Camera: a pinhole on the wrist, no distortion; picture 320 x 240 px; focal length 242.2 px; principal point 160.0 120.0 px. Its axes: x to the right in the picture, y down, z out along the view. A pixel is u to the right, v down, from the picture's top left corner.
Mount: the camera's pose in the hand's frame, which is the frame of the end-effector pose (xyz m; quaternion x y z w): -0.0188 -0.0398 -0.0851 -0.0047 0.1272 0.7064 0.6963
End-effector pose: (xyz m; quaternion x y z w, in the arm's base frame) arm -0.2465 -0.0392 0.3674 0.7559 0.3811 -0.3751 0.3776
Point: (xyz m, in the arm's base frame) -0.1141 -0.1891 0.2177
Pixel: 261 25
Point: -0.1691 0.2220 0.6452
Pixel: behind the camera
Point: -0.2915 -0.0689 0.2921
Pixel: 102 78
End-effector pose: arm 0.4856 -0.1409 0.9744 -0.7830 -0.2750 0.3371 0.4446
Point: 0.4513 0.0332 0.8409
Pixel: 179 21
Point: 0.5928 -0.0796 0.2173
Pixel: outside the picture
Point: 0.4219 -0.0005 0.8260
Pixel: 197 57
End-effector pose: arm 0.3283 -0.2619 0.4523 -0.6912 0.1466 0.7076 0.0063
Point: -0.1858 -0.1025 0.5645
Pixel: 122 205
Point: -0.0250 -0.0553 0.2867
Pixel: 53 82
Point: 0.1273 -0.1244 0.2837
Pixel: 49 35
